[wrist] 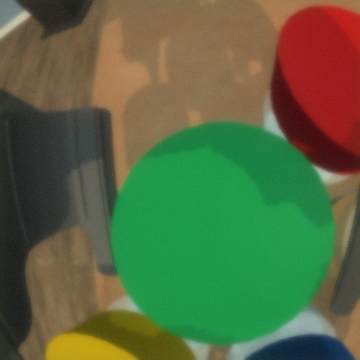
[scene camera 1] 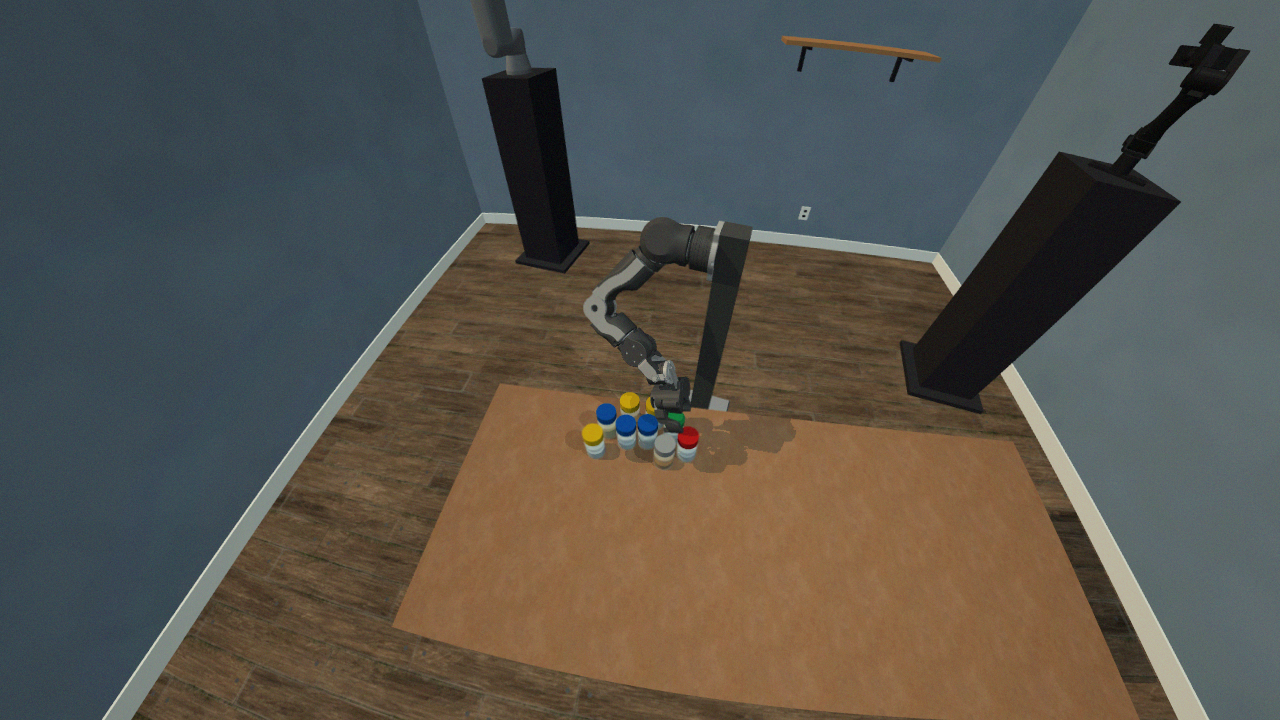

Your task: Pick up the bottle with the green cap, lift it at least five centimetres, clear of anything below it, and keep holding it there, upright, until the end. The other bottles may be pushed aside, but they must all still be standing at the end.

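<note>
The bottle with the green cap stands upright on the mat among the other bottles, partly behind the gripper in the scene view. Its cap fills the middle of the wrist view, which hides its body. My gripper is open and points down over this bottle. In the wrist view one finger is at the left, close to the cap's edge, and the other shows in part at the right, with a small gap to the cap. Nothing is gripped.
A red-capped bottle stands close by, beside a grey-capped one. A blue-capped bottle and a yellow-capped one are also close. More blue- and yellow-capped bottles stand at the left on the brown mat.
</note>
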